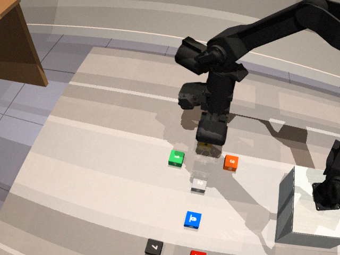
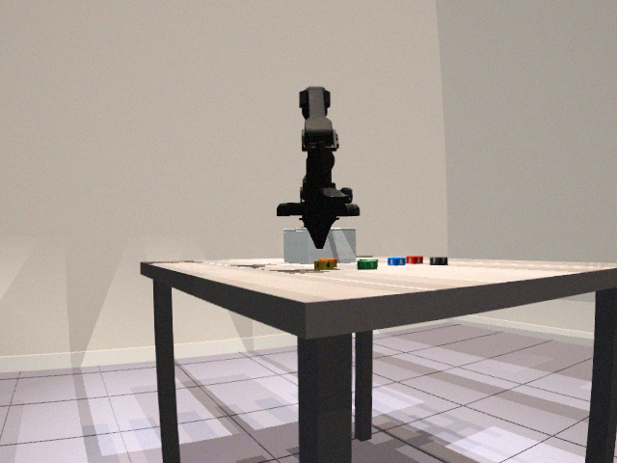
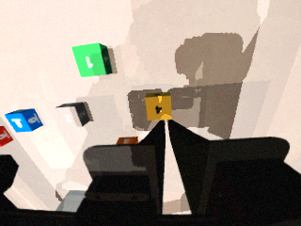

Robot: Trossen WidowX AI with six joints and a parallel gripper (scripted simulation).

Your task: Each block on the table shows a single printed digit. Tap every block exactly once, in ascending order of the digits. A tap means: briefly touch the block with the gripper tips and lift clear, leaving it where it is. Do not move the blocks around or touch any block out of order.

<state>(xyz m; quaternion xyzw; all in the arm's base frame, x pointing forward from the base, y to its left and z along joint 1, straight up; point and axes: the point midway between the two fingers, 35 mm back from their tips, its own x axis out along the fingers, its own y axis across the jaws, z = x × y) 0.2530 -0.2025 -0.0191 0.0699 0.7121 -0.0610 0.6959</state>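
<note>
The yellow block marked 4 is 1 cm ahead of my gripper tip, 1 cm to the left of it and 4 cm below it. From my gripper tip the other things lie so: green block marked 1: 8 cm ahead, 7 cm to the left, 4 cm below; grey block marked 2: 3 cm ahead, 13 cm to the left, 4 cm below; orange block marked 3: 5 cm behind, 7 cm to the left, 4 cm below.
</note>
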